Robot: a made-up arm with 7 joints. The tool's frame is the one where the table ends. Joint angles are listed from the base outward.
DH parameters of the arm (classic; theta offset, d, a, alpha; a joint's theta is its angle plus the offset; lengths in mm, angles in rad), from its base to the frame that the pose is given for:
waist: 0 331.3 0 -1.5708
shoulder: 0 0 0 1.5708
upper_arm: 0 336.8 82 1.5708
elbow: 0 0 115.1 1.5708
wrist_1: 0 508.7 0 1.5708
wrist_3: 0 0 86.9 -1.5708
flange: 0 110.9 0 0
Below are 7 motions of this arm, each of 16 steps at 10 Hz.
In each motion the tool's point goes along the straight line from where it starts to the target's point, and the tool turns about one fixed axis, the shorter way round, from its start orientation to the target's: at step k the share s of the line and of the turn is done. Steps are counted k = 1, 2, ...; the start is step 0. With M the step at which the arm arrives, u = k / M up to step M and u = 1 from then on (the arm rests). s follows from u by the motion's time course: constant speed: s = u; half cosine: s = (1 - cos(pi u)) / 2; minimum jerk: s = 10 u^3 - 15 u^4 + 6 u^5.
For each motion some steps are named. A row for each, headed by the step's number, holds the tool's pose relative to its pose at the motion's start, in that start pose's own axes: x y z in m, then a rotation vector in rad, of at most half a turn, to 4 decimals.
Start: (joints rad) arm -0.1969 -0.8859 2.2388 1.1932 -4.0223 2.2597 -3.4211
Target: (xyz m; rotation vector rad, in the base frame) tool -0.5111 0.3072 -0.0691 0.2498 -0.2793 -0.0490
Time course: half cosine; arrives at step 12
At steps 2, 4, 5, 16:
2: 0.0008 -0.0217 0.0057 -0.0465 0.0414 0.0262
4: 0.0031 -0.0809 0.0213 -0.1735 0.1547 0.0979
5: 0.0045 -0.1199 0.0316 -0.2571 0.2292 0.1451
16: 0.0122 -0.3236 0.0852 -0.6939 0.6186 0.3915

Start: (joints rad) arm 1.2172 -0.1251 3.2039 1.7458 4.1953 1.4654 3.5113
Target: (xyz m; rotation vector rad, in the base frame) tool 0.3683 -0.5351 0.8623 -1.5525 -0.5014 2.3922
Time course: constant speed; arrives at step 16
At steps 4, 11, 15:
4: 0.0317 -0.0971 -0.1347 -0.0811 -0.0406 0.2228
11: 0.0871 -0.2670 -0.3705 -0.2230 -0.1117 0.6127
15: 0.1187 -0.3642 -0.5053 -0.3041 -0.1523 0.8355

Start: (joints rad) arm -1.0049 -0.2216 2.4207 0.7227 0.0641 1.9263 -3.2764
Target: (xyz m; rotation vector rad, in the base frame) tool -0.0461 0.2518 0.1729 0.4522 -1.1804 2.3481
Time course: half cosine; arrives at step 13
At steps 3, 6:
3: 0.0043 0.0115 0.0211 0.0793 0.0797 0.1198
6: 0.0152 0.0403 0.0739 0.2773 0.2788 0.4189

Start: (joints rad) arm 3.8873 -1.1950 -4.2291 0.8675 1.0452 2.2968 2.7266
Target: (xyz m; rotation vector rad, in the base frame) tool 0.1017 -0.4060 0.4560 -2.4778 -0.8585 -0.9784
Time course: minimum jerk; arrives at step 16
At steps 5, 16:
5: 0.0717 -0.0664 -0.0240 -0.2198 -0.0810 0.1245
16: 0.3984 -0.3686 -0.1336 -1.2213 -0.4501 0.6919

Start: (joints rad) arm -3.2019 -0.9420 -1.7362 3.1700 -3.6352 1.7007 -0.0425
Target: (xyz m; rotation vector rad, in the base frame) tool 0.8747 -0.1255 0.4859 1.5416 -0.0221 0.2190
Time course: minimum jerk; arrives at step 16
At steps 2, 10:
2: -0.0023 -0.0054 -0.0053 0.0103 0.0080 -0.0064
10: -0.1024 -0.2460 -0.2377 0.4655 0.3610 -0.2870

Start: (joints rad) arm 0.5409 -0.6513 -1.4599 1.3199 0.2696 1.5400 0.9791
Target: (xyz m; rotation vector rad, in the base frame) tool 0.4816 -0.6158 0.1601 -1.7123 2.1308 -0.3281
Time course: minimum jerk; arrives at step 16
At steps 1, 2, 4, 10, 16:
1: 0.0007 -0.0001 0.0007 -0.0001 0.0014 -0.0004
2: 0.0048 -0.0004 0.0050 -0.0004 0.0102 -0.0031
4: 0.0307 -0.0028 0.0321 -0.0028 0.0655 -0.0201
10: 0.2153 -0.0195 0.2248 -0.0193 0.4586 -0.1406
16: 0.2970 -0.0269 0.3102 -0.0266 0.6327 -0.1940

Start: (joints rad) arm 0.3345 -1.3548 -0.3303 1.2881 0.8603 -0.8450 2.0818
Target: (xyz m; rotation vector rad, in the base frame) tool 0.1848 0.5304 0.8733 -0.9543 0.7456 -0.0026
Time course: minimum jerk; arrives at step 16
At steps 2, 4, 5, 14, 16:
2: 0.0052 0.0085 -0.0119 -0.0295 0.0081 -0.0057
4: 0.0336 0.0550 -0.0769 -0.1902 0.0524 -0.0365
5: 0.0584 0.0956 -0.1337 -0.3307 0.0912 -0.0635
14: 0.3190 0.5227 -0.7309 -1.8079 0.4984 -0.3470
16: 0.3243 0.5312 -0.7428 -1.8374 0.5066 -0.3527

